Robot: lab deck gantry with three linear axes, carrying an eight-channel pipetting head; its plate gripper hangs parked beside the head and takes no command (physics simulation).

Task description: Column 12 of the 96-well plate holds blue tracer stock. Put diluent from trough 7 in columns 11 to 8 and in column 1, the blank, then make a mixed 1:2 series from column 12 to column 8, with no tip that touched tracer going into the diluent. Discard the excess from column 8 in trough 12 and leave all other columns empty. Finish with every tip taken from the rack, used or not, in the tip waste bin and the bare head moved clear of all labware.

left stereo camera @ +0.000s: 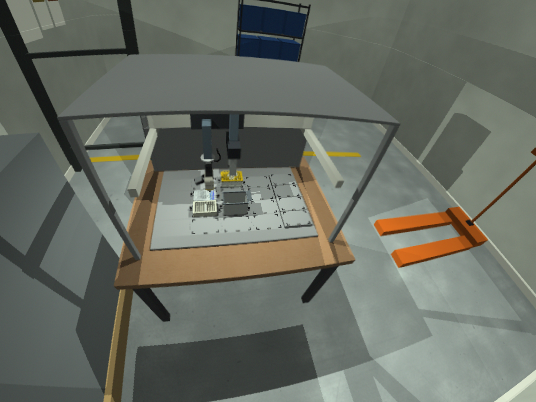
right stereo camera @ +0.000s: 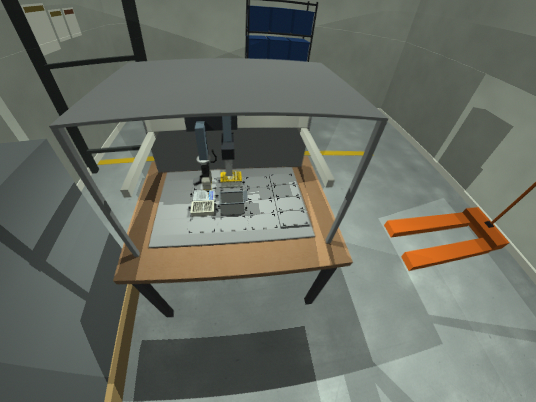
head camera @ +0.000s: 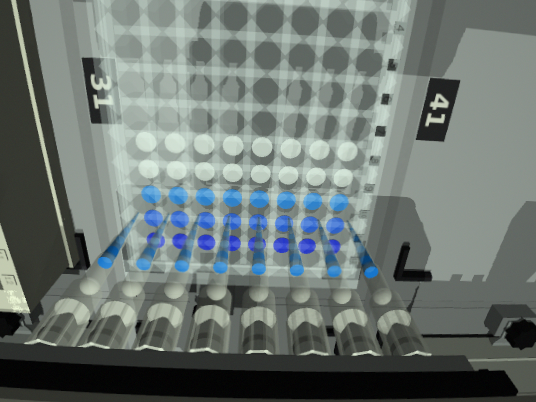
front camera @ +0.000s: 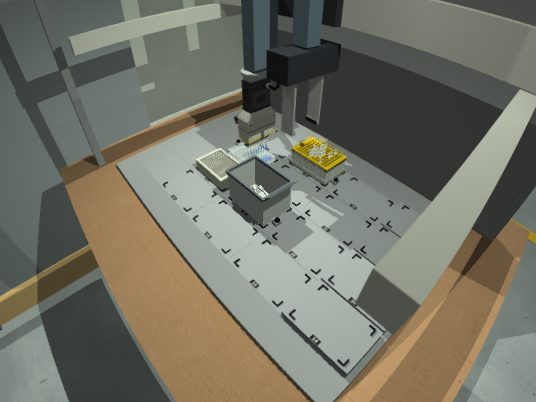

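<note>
The eight-channel head is over the 96-well plate. Its eight tips hold light blue liquid, their ends over the plate's blue columns. Column 12 is dark blue, column 11 blue, column 10 lighter blue; columns 9 and 8 look whitish. Column 1 is out of the head view. The cream trough block, grey waste bin with discarded tips, and yellow tip rack stand nearby. My parked gripper is open and empty.
The bin's tall walls stand beside the plate and troughs. The rack stands behind the bin. Deck labels 31 and 41 flank the plate. A pale side rail runs along the deck's right side.
</note>
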